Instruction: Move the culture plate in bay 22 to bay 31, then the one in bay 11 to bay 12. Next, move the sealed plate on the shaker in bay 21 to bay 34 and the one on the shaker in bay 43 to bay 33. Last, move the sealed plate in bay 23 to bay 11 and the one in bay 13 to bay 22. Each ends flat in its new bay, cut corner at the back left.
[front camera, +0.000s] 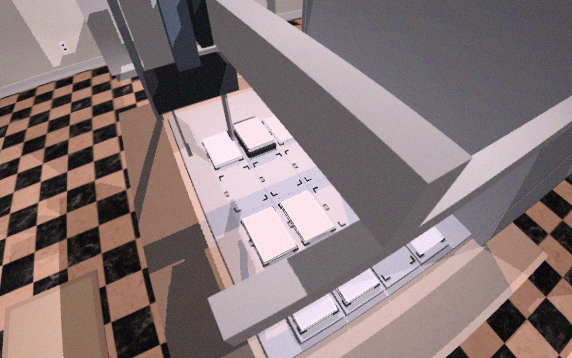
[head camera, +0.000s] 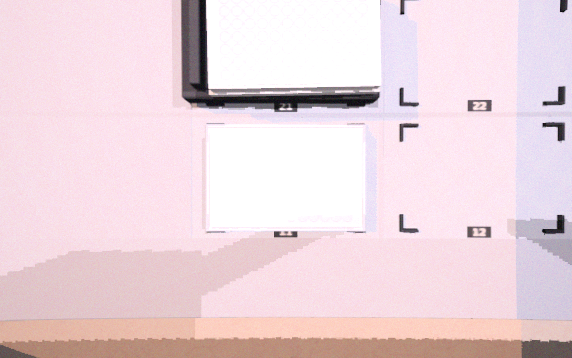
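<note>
My gripper is open and empty in the front view, its two jaws apart above the culture plate that lies flat in bay 11. The head view does not show the jaws. Bay 12 and bay 22 are empty. A sealed plate sits on the dark shaker in bay 21. The plate in bay 31 shows partly behind the beam. Sealed plates lie in bay 13 and bay 23. Bay 43 and its shaker are hidden.
A large grey beam crosses the front view and hides the far bays. More plates lie in the bays along the near right edge, with an unoccupied bay between two of them. The deck's front edge shows in the head view.
</note>
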